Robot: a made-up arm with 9 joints. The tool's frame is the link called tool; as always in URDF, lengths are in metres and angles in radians. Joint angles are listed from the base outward.
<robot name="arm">
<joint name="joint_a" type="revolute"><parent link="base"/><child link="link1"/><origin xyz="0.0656 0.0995 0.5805"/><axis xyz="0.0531 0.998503 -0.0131"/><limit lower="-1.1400" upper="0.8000"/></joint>
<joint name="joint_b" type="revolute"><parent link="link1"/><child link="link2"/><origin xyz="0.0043 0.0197 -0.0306"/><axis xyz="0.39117 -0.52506 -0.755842"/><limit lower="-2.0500" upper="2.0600"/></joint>
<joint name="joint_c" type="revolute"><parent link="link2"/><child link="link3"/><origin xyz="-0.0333 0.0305 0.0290"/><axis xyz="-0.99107 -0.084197 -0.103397"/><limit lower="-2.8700" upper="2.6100"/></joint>
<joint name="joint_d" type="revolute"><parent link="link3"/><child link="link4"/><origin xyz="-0.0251 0.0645 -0.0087"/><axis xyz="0 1 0"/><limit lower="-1.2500" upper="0.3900"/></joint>
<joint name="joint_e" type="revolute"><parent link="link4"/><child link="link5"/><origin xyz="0.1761 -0.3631 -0.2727"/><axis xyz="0 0 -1"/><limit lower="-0.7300" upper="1.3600"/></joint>
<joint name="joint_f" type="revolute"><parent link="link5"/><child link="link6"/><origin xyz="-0.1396 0.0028 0.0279"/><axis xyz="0 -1 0"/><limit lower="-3.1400" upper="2.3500"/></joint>
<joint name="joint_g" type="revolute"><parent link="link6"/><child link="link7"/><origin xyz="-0.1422 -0.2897 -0.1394"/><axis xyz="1 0 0"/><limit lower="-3.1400" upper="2.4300"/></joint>
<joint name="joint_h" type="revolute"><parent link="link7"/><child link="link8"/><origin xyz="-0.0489 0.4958 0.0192"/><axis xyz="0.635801 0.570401 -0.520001"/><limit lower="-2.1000" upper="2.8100"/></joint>
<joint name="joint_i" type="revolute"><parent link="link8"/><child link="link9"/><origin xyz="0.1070 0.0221 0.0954"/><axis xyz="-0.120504 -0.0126 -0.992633"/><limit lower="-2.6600" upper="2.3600"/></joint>
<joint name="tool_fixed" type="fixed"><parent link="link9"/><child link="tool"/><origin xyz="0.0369 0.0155 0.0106" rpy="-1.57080 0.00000 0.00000"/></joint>
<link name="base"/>
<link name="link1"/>
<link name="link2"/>
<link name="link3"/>
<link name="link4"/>
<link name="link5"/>
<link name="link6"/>
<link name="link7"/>
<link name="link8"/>
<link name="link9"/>
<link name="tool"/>
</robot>
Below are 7 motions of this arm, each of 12 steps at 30 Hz.
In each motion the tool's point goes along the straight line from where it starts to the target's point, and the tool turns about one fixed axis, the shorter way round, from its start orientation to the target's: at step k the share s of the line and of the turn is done. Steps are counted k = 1, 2, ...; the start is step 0. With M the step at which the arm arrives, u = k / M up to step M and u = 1 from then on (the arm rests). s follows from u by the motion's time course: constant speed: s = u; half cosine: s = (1 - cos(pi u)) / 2; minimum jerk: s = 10 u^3 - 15 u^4 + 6 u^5.
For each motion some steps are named. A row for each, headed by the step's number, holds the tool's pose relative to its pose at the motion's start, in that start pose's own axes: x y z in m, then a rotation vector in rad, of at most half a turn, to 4 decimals.
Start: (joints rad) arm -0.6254 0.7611 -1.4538 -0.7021 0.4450 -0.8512 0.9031 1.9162 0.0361
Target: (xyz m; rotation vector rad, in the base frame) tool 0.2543 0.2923 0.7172 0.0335 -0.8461 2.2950
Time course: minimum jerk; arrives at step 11
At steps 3, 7, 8, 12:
3: 0.0232 -0.0152 0.0048 -0.0957 0.1046 0.0032
7: 0.1335 -0.0876 0.0274 -0.5516 0.6029 0.0183
8: 0.1565 -0.1026 0.0321 -0.6464 0.7066 0.0214
12: 0.1796 -0.1178 0.0369 -0.7421 0.8111 0.0246

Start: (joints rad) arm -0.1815 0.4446 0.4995 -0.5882 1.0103 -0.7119 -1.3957 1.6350 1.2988
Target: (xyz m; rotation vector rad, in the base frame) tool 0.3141 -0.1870 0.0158 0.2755 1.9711 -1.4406
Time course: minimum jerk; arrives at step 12
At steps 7, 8, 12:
7: -0.1101 -0.0555 0.0262 0.0485 -0.5154 0.0865
8: -0.1332 -0.0672 0.0316 0.0587 -0.6233 0.1047
12: -0.1685 -0.0850 0.0400 0.0743 -0.7889 0.1325

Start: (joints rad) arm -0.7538 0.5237 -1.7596 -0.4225 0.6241 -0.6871 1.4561 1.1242 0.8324
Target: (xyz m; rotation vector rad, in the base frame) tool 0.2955 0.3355 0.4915 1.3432 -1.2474 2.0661
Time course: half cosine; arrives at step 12
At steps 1, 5, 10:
1: 0.0033 0.0003 -0.0004 -0.0143 -0.0080 0.0024
5: 0.0711 0.0058 -0.0089 -0.3113 -0.1736 0.0519
10: 0.1790 0.0146 -0.0223 -0.7837 -0.4370 0.1307

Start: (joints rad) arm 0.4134 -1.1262 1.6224 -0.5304 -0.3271 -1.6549 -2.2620 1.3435 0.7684
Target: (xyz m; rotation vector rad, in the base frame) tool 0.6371 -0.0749 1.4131 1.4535 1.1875 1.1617
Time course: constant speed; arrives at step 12
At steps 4, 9, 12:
4: -0.1547 -0.0651 -0.0327 0.0035 -0.0589 0.2122
9: -0.3481 -0.1464 -0.0736 0.0078 -0.1325 0.4774
12: -0.4642 -0.1952 -0.0982 0.0104 -0.1767 0.6365

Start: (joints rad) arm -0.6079 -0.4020 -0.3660 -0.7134 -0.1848 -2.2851 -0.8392 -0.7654 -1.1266
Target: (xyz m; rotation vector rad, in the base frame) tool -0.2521 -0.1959 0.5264 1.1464 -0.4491 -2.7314
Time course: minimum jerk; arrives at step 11
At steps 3, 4, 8, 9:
3: -0.0064 0.0020 0.0144 0.0875 0.0405 0.0321
4: -0.0127 0.0040 0.0287 0.1742 0.0807 0.0639
8: -0.0430 0.0137 0.0974 0.5910 0.2739 0.2168
9: -0.0471 0.0150 0.1068 0.6480 0.3003 0.2377

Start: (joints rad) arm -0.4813 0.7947 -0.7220 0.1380 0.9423 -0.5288 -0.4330 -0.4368 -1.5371
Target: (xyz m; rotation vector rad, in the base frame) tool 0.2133 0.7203 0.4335 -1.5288 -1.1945 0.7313
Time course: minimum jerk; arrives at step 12
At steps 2, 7, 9, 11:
2: -0.0055 0.0120 0.0052 -0.0157 -0.0024 0.0278
7: -0.1014 0.2204 0.0954 -0.2895 -0.0440 0.5114
9: -0.1392 0.3025 0.1309 -0.3972 -0.0603 0.7016
11: -0.1545 0.3357 0.1453 -0.4409 -0.0669 0.7787

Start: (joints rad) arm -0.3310 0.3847 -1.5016 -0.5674 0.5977 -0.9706 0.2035 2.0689 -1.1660
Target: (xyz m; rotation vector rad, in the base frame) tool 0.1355 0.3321 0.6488 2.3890 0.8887 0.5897
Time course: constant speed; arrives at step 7
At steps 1, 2, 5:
1: -0.0008 0.0070 -0.0007 0.0420 0.0023 -0.0238
2: -0.0017 0.0139 -0.0013 0.0841 0.0045 -0.0476
5: -0.0041 0.0349 -0.0034 0.2101 0.0113 -0.1189

